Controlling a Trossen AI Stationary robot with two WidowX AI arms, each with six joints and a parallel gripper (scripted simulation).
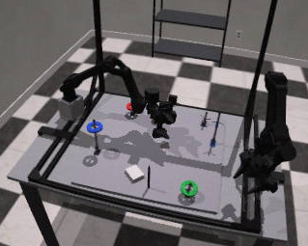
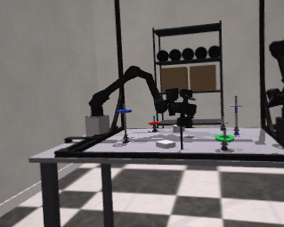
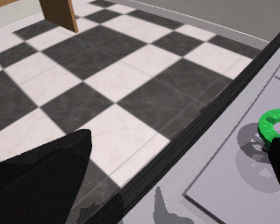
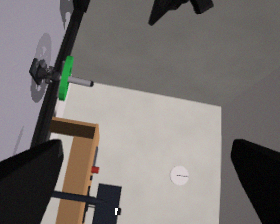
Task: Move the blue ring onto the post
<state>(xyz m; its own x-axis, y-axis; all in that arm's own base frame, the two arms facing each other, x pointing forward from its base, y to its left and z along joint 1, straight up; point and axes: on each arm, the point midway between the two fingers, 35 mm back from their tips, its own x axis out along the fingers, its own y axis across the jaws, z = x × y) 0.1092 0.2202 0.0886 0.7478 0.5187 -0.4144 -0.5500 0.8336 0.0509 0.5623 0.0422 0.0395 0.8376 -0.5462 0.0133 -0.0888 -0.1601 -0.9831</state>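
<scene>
Now: the blue ring 50 mm behind my left hand, 680 mm to the right of it and 30 mm below it. From my left hand the other things lie so: white block 450 mm to the right, 170 mm below.
</scene>
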